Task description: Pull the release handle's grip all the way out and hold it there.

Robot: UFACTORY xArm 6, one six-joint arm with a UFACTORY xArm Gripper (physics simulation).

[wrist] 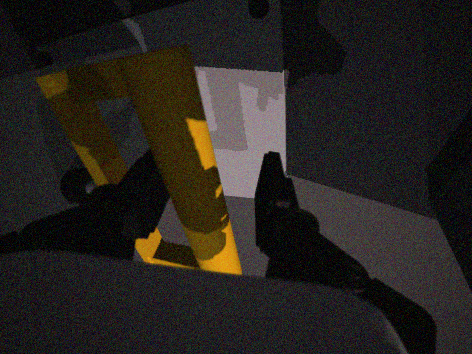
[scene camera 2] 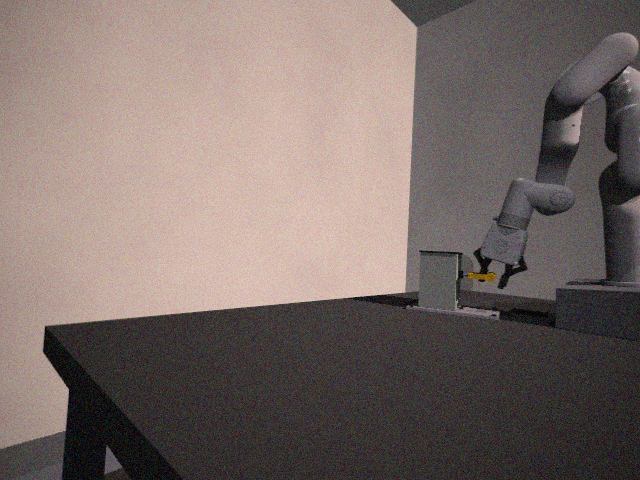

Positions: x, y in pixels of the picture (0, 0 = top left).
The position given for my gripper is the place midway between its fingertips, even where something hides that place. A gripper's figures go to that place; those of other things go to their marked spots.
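I see a light base plate point(wrist: 238, 59), which is 180 mm from the lens. My own gripper point(wrist: 217, 167) is there too, 120 mm from the lens.
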